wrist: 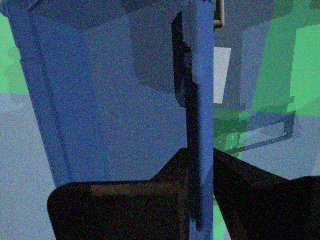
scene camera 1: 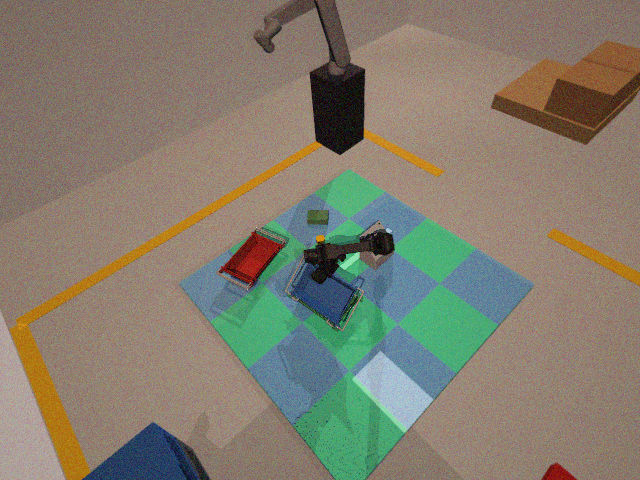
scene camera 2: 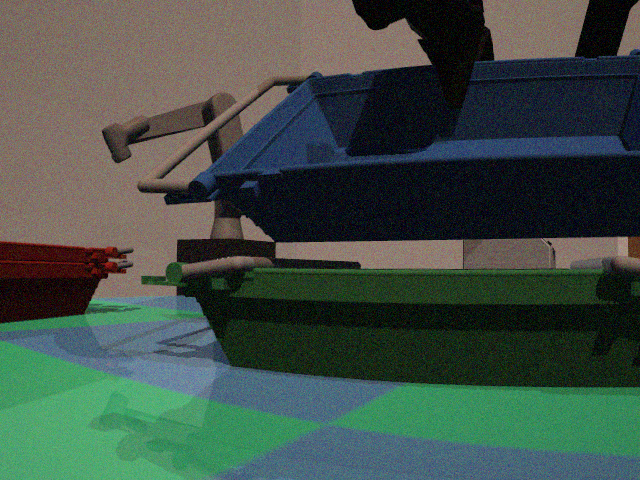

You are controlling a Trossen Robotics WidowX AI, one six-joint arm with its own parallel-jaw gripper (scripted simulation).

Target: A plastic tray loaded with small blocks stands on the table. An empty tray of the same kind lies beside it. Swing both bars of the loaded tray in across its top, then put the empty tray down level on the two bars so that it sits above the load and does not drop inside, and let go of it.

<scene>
I see my gripper and a blue tray.
My gripper shows as well in the wrist view.
</scene>
